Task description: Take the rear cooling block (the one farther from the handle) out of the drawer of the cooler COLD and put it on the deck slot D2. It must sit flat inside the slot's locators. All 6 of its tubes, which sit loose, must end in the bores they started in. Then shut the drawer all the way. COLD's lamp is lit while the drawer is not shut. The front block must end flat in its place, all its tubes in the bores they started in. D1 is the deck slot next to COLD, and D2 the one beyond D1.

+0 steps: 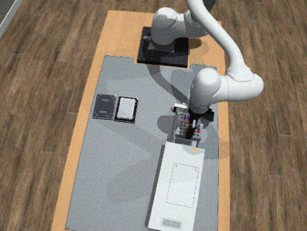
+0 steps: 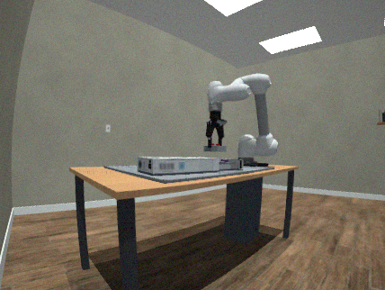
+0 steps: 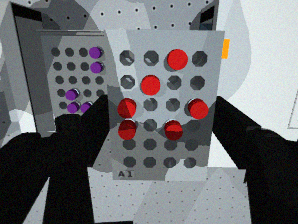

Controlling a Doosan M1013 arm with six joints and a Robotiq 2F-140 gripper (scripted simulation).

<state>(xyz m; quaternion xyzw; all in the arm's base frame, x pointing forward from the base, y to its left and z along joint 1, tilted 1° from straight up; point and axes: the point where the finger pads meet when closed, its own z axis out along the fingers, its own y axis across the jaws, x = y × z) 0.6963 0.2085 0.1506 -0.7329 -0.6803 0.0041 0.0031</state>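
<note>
The deck slot D2 lies 480 mm to the right of my hand, 170 mm below it and 140 mm behind it. From my hand the other things lie so: cooling block: 30 mm below; white cooler: 130 mm below, 100 mm ahead, 10 mm to the right.
</note>
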